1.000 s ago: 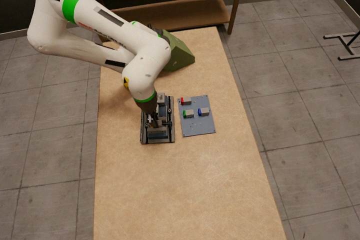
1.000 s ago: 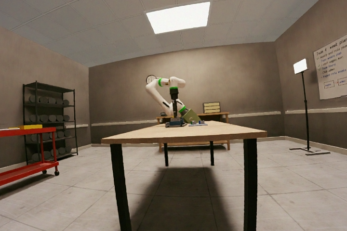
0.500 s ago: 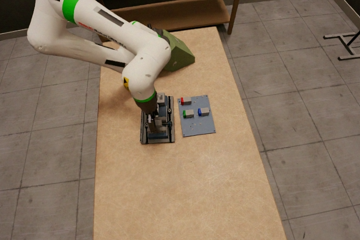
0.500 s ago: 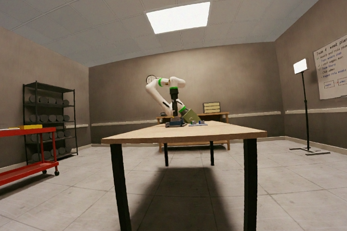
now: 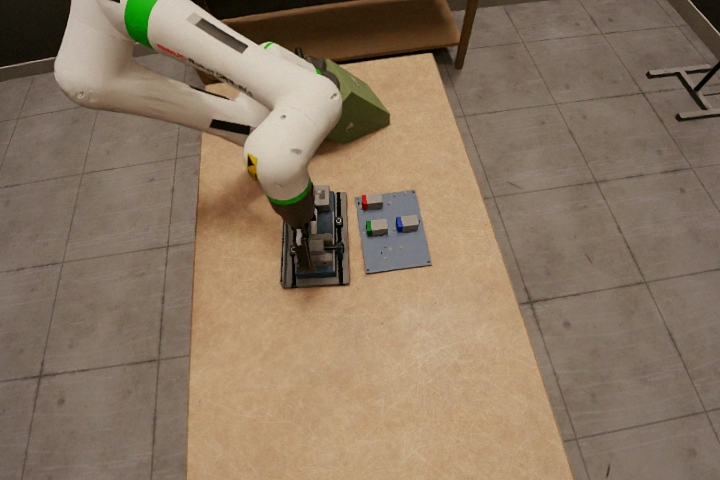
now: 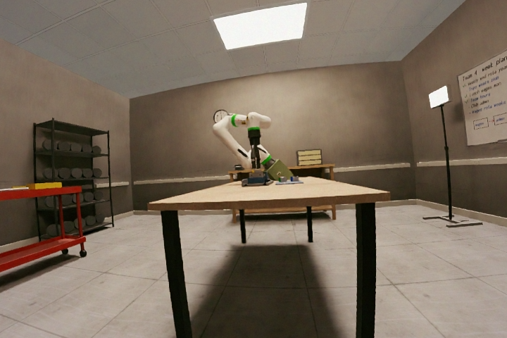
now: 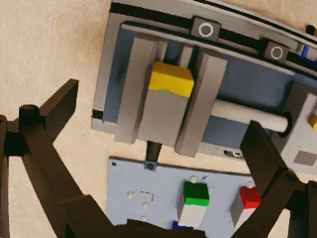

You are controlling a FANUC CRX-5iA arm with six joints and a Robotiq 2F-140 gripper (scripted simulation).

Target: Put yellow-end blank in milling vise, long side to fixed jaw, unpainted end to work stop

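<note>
My hand is 60 mm above the fixed jaw, 30 mm short of it and 10 mm to the left of it. The rest, counted from my hand: green-ended blank: 190 mm to the left, 110 mm below, 40 mm behind; hose end block: 160 mm behind, 50 mm below, 40 mm to the left; work stop: 50 mm to the left, 40 mm below, 10 mm ahead.
</note>
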